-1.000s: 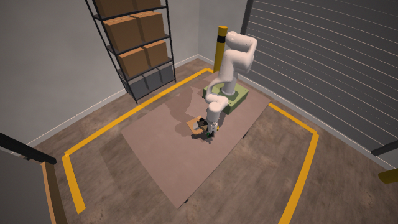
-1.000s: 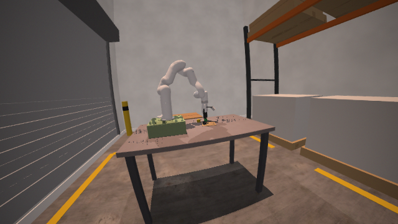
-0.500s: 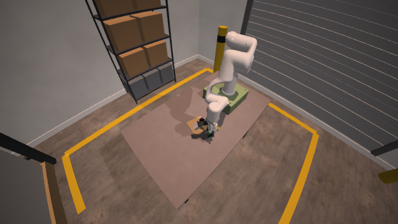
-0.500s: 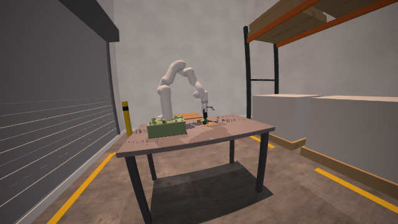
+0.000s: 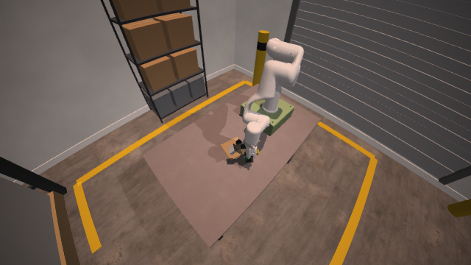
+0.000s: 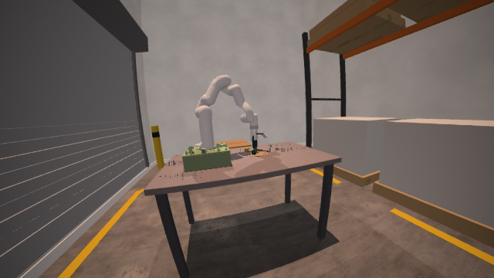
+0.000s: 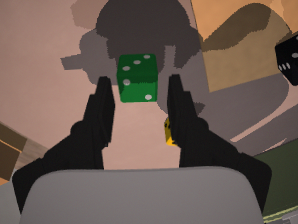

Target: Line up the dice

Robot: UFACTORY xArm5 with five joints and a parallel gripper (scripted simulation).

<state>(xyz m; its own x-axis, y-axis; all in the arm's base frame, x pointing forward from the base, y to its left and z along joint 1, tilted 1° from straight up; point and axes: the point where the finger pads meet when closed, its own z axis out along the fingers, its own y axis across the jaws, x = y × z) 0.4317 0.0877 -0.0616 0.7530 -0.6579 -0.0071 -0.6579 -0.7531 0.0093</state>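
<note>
The green die lies 30 mm below my hand. Also, from my hand: orange mat (30 mm behind, 120 mm to the right, 50 mm below); black die (70 mm behind, 120 mm to the right, 30 mm below); yellow die (80 mm behind, 10 mm to the left, 30 mm below).
</note>
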